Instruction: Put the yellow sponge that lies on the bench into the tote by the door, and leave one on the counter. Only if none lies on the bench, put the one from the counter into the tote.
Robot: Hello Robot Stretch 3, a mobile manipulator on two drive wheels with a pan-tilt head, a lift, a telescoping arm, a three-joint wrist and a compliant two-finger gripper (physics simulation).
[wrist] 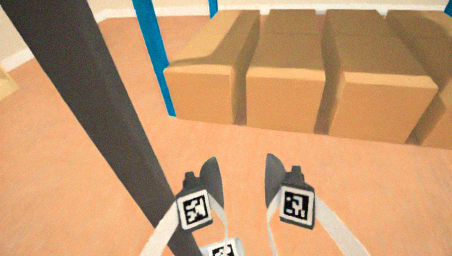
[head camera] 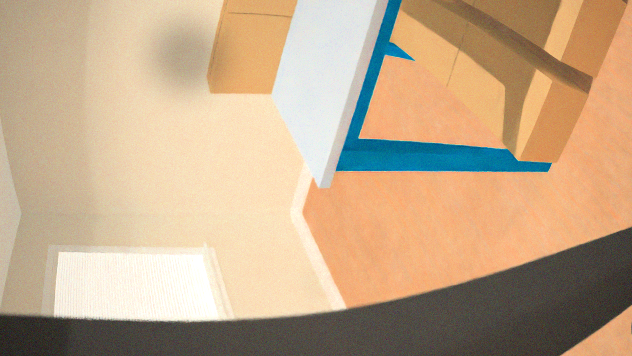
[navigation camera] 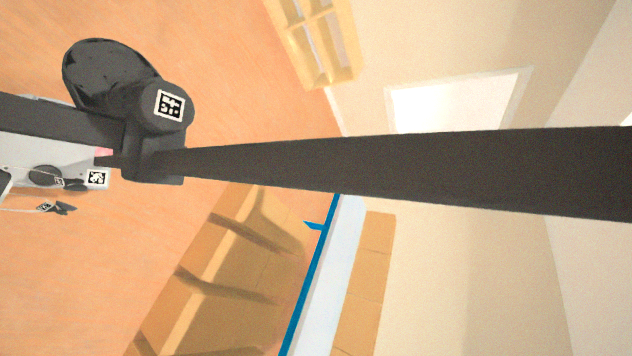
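Pixels of known places: gripper, between the fingertips: (wrist: pixel 242 173) (navigation camera: pixel 80 198); robot's base, origin of its link: (navigation camera: pixel 47 172).
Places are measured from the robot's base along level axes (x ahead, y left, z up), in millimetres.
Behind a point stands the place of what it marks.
Observation:
A table with a white top and blue frame, probably the bench (head camera: pixel 330 75) {x 90, y 865, z 915 mm} (navigation camera: pixel 325 280) {x 326, y 710, z 914 mm} (wrist: pixel 154 45) {x -74, y 886, z 375 mm}, shows in part. No yellow sponge shows on the visible part of its top. The tote, the door and the counter cannot be made out in these views. My gripper (navigation camera: pixel 70 196) {x 33, y 63, z 557 mm} (wrist: pixel 242 173) {x 33, y 63, z 557 mm} is open, with floor showing between its fingers. It hangs above the floor, in front of the bench and apart from it.
Large cardboard boxes (head camera: pixel 550 120) (navigation camera: pixel 220 310) (wrist: pixel 285 100) stand under the bench. More boxes (head camera: pixel 250 55) (navigation camera: pixel 365 280) stand along its back edge. A light wooden shelf (navigation camera: pixel 298 27) {x -1663, y 1297, z 78 mm} stands by the wall. My dark mast (head camera: pixel 280 337) {x -47, y 138, z 1265 mm} (navigation camera: pixel 400 167) {x -65, y 117, z 1231 mm} (wrist: pixel 95 100) {x -63, y 116, z 619 mm} blocks part of each view.

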